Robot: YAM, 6 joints.
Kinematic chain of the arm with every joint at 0, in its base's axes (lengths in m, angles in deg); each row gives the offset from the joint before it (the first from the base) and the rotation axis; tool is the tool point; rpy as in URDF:
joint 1: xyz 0 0 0.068 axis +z
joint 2: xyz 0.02 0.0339 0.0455 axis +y
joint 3: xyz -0.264 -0.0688 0 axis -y
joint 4: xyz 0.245 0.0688 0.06 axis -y
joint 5: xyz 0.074 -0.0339 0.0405 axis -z
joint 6: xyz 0.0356 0 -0.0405 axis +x
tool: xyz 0 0 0 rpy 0 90 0
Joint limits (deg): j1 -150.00..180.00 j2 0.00..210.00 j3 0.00..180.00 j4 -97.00..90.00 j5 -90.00..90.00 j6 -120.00..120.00
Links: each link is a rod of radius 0.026 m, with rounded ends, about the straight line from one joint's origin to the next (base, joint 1, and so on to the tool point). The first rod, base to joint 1, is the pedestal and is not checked.
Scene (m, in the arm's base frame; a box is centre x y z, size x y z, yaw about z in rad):
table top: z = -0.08
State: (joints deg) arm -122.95 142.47 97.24 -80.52 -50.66 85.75
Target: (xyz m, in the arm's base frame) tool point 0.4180 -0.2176 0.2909
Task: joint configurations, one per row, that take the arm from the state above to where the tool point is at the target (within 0.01 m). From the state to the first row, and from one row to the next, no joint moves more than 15 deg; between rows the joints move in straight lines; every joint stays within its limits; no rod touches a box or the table.
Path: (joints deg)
1: -109.82 140.48 101.58 -78.15 -51.33 85.75
2: -96.70 138.48 105.92 -75.79 -51.99 85.75
3: -83.57 136.49 110.25 -73.42 -52.66 85.75
4: -70.44 134.49 114.59 -71.05 -53.33 85.75
5: -57.32 132.50 118.93 -68.69 -53.99 85.75
6: -44.19 130.50 123.27 -66.32 -54.66 85.75
7: -31.06 128.51 127.61 -63.95 -55.33 85.75

